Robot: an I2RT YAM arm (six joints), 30 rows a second.
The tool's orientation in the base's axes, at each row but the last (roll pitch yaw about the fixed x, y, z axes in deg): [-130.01 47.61 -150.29]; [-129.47 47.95 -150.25]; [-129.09 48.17 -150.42]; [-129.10 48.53 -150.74]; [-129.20 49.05 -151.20]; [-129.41 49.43 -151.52]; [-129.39 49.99 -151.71]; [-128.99 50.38 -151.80]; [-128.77 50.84 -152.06]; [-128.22 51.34 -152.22]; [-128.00 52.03 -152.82]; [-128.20 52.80 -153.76]
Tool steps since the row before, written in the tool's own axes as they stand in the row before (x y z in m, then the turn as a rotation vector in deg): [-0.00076 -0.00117 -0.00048 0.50 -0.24 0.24]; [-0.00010 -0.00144 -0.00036 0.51 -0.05 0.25]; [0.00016 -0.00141 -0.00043 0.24 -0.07 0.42]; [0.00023 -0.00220 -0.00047 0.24 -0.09 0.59]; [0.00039 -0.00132 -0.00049 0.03 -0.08 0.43]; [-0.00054 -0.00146 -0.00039 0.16 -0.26 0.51]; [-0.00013 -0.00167 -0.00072 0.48 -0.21 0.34]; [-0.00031 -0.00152 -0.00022 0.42 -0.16 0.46]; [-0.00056 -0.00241 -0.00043 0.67 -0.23 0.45]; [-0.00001 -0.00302 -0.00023 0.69 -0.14 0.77]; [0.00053 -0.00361 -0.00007 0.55 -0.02 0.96]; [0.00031 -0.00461 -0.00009 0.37 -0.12 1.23]
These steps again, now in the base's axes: [-0.00014 -0.00052 0.00137 -0.14 -0.47 -0.35]; [-0.00049 -0.00101 0.00097 -0.11 -0.32 -0.46]; [-0.00070 -0.00104 0.00079 0.18 -0.32 -0.32]; [-0.00094 -0.00170 0.00115 0.31 -0.42 -0.38]; [-0.00089 -0.00101 0.00058 0.31 -0.27 -0.16]; [-0.00031 -0.00088 0.00130 0.26 -0.50 -0.20]; [-0.00087 -0.00104 0.00122 -0.05 -0.48 -0.40]; [-0.00035 -0.00108 0.00108 0.09 -0.47 -0.43]; [-0.00061 -0.00165 0.00179 -0.07 -0.60 -0.58]; [-0.00095 -0.00241 0.00158 0.19 -0.68 -0.77]; [-0.00133 -0.00312 0.00136 0.45 -0.63 -0.79]; [-0.00157 -0.00387 0.00198 0.74 -0.80 -0.70]
